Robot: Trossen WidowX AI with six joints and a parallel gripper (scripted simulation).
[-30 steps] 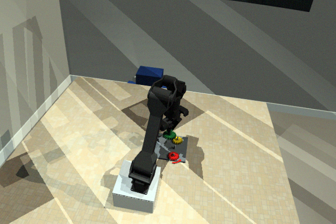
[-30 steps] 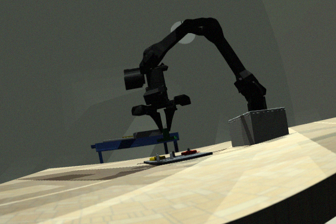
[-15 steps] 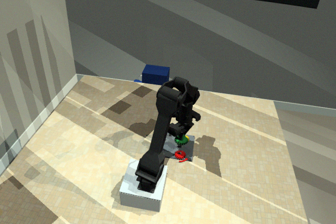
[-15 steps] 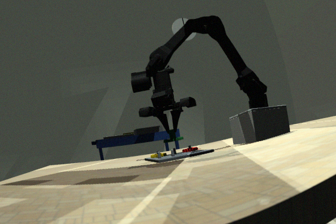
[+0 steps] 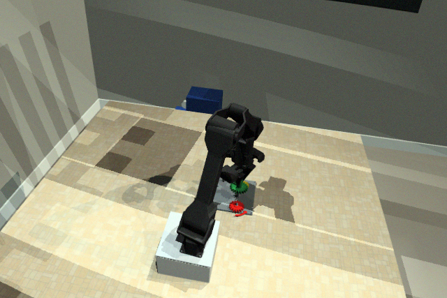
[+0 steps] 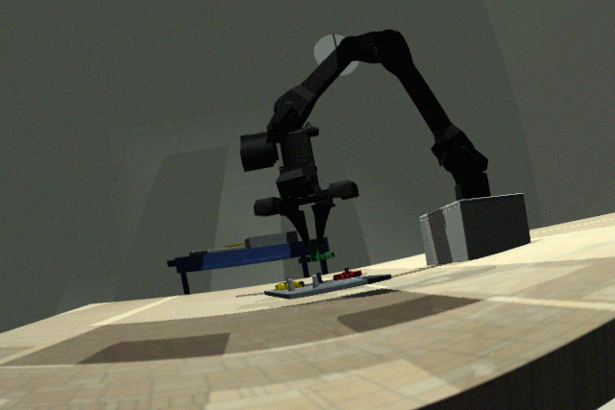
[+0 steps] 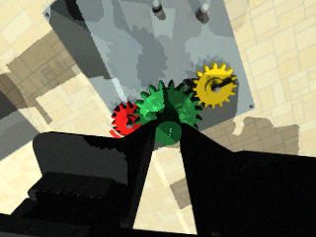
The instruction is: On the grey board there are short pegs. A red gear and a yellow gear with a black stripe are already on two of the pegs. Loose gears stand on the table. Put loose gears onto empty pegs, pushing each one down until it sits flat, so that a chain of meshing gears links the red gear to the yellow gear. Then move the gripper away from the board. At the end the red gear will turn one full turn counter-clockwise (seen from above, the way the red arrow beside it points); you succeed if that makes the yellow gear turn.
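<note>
Right now my gripper tip is 1 cm above the green gear. Also, from my gripper tip: yellow gear 6 cm ahead, 6 cm below; red gear 5 cm behind, 1 cm to the right, 6 cm below; grey board 1 cm ahead, 4 cm to the left, 7 cm below.
</note>
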